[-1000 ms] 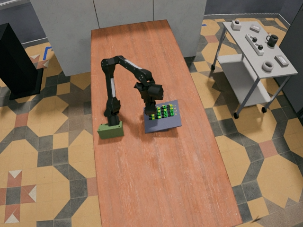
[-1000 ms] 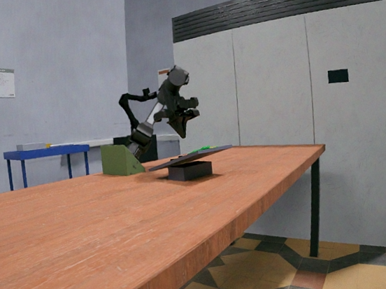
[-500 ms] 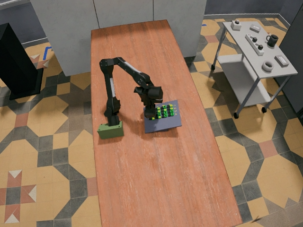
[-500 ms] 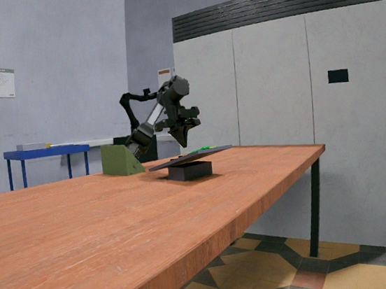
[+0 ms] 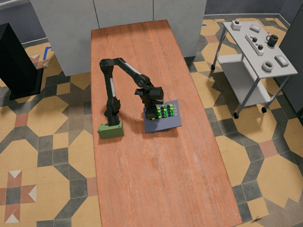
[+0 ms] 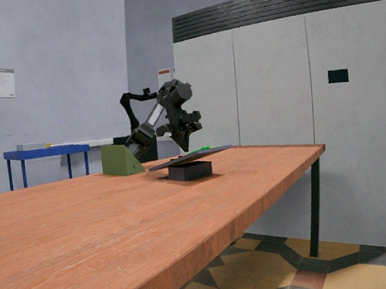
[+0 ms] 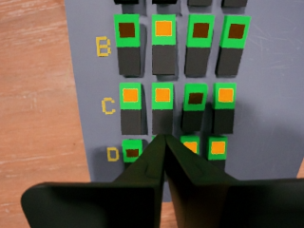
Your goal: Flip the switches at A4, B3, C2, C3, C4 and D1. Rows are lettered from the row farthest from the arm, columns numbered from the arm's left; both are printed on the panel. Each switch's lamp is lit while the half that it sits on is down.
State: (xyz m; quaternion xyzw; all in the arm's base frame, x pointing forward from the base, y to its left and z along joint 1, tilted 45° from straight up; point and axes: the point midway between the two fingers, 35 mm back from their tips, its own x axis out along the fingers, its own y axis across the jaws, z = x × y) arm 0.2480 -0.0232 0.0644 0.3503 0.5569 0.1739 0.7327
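My hand is 40 mm above the switch C3, 30 mm short of it and 20 mm to the left of it. The rest, counted from my hand: switch D2 (50 mm below, 10 mm behind); switch C2 (40 mm below, 30 mm ahead); switch D1 (50 mm below, 20 mm to the left, 10 mm behind).
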